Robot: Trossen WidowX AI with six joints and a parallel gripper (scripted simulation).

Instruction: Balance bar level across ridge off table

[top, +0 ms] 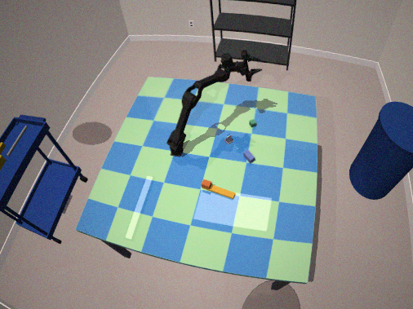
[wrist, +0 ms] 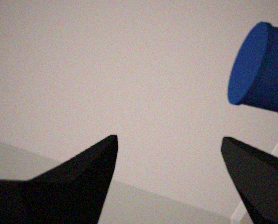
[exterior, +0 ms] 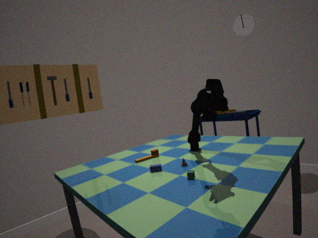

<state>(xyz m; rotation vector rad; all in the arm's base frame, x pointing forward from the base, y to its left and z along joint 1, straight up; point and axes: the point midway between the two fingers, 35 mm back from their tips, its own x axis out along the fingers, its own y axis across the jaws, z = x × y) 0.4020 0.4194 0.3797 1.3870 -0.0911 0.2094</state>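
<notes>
The purple block lies 390 mm to the right of my gripper tip, 370 mm below it and 10 mm behind it. Round my gripper tip: green block 370 mm below, 140 mm to the right, 20 mm behind.
</notes>
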